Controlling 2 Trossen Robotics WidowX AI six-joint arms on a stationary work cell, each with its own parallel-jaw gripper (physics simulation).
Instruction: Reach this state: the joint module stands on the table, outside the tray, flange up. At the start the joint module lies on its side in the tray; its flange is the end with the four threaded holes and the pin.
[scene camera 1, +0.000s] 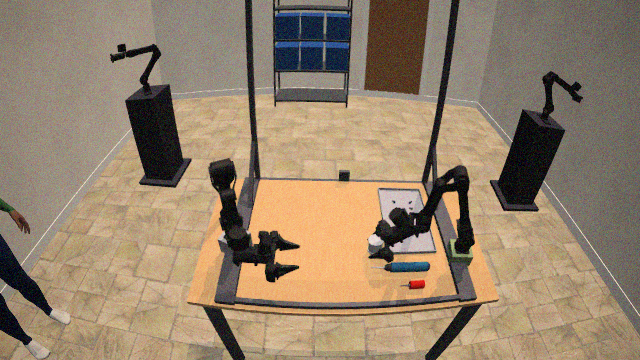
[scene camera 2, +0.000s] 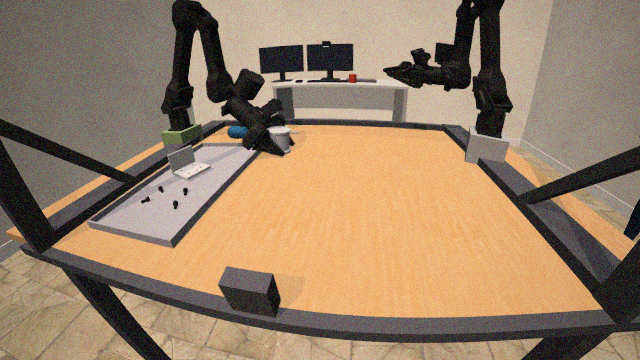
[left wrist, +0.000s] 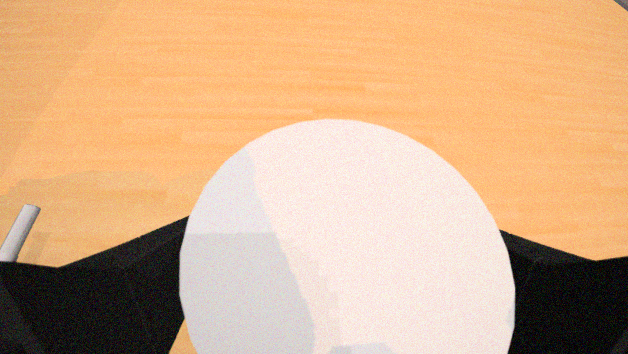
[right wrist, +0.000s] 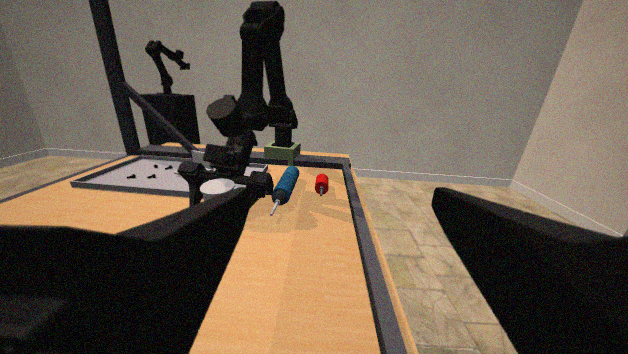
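Pixels of known places: left gripper, fingertip midpoint: (scene camera 1: 368, 248) (scene camera 2: 289, 149); right gripper, fingertip midpoint: (scene camera 1: 299, 256) (scene camera 2: 384, 71) (right wrist: 340, 196); left arm's base, origin of the base link: (scene camera 1: 461, 248) (scene camera 2: 180, 128) (right wrist: 283, 144); right arm's base, origin of the base link: (scene camera 2: 488, 133).
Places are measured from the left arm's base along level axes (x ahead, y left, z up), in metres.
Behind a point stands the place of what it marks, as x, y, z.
The joint module (scene camera 1: 375, 243) {0.378, 0.009, 0.004} (scene camera 2: 280, 137) {0.391, -0.034, -0.009} (left wrist: 375, 225) {0.379, -0.015, 0.005} (right wrist: 216, 186) {0.379, -0.011, 0.005} stands upright on the table (scene camera 1: 320, 225) {0.610, -0.120, -0.057} (scene camera 2: 380, 225) {0.657, -0.264, -0.057}, outside the tray (scene camera 1: 425, 243) {0.149, -0.065, -0.053} (scene camera 2: 165, 225) {0.317, -0.370, -0.053} (right wrist: 100, 177) {0.313, -0.396, -0.053} and close to its edge. Its upper face is a plain white disc; no holes or pin show on it. Its lower end is mostly hidden by the fingers. My left gripper (scene camera 2: 286, 146) {0.401, -0.009, -0.051} (left wrist: 322, 217) {0.401, -0.009, -0.051} is open, tilted down, with one finger on each side of the module. My right gripper (scene camera 1: 298, 256) {0.629, 0.231, 0.143} (scene camera 2: 392, 71) {0.629, 0.231, 0.143} (right wrist: 340, 196) {0.629, 0.231, 0.143} is open and empty, above the table at the other side, far from the module.
A blue screwdriver (scene camera 1: 410, 267) {0.230, 0.099, -0.022} (scene camera 2: 237, 132) {0.191, 0.061, -0.032} (right wrist: 286, 185) {0.286, 0.100, -0.018} lies beside the module and left gripper. A red screwdriver (scene camera 1: 417, 284) {0.203, 0.178, -0.026} (right wrist: 321, 183) {0.229, 0.172, -0.027} lies farther out. A white bracket (scene camera 2: 192, 170) {0.231, -0.198, -0.040} and several dark screws lie in the tray. A dark block (scene camera 1: 344, 175) {0.541, -0.440, -0.018} (scene camera 2: 248, 292) {0.551, -0.463, -0.006} sits at the table's edge.
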